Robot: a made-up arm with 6 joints. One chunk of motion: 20 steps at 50 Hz.
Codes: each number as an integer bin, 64 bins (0 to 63) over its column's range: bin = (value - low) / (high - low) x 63, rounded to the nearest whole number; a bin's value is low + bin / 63 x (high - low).
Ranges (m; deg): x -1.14..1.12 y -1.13..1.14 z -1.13..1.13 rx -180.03..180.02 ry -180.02..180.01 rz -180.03..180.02
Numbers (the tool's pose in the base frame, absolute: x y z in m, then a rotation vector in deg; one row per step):
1: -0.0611 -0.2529 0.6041 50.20 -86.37 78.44
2: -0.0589 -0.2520 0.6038 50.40 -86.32 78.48
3: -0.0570 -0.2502 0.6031 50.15 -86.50 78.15
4: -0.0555 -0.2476 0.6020 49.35 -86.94 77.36
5: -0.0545 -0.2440 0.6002 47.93 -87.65 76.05
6: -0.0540 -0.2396 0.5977 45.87 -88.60 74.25
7: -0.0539 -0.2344 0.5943 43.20 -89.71 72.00
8: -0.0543 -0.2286 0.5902 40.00 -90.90 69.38
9: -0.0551 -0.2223 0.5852 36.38 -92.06 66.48
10: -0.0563 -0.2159 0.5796 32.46 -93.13 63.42
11: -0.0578 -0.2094 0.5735 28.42 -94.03 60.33
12: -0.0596 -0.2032 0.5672 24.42 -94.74 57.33
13: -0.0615 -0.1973 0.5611 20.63 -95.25 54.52
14: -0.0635 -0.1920 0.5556 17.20 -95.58 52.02
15: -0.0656 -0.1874 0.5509 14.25 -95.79 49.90
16: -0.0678 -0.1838 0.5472 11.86 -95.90 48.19
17: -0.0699 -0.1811 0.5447 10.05 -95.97 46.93
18: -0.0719 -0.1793 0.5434 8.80 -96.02 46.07
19: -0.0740 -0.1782 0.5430 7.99 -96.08 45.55
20: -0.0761 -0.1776 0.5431 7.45 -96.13 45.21
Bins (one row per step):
1: 30 24 48 40 16 45
2: 30 24 48 40 16 45
3: 30 24 48 40 16 45
4: 30 24 48 40 16 45
5: 30 25 48 40 16 45
6: 30 25 48 40 16 44
7: 30 25 48 39 16 44
8: 30 25 48 38 16 44
9: 30 25 48 38 15 43
10: 30 25 48 37 15 43
11: 30 26 47 36 15 42
12: 30 26 47 36 15 42
13: 30 26 47 35 15 41
14: 30 26 47 35 15 41
15: 30 26 47 34 15 40
16: 30 26 47 34 15 40
17: 30 26 47 33 15 40
18: 30 26 47 33 15 40
19: 30 26 47 33 15 39
20: 30 26 47 33 15 39

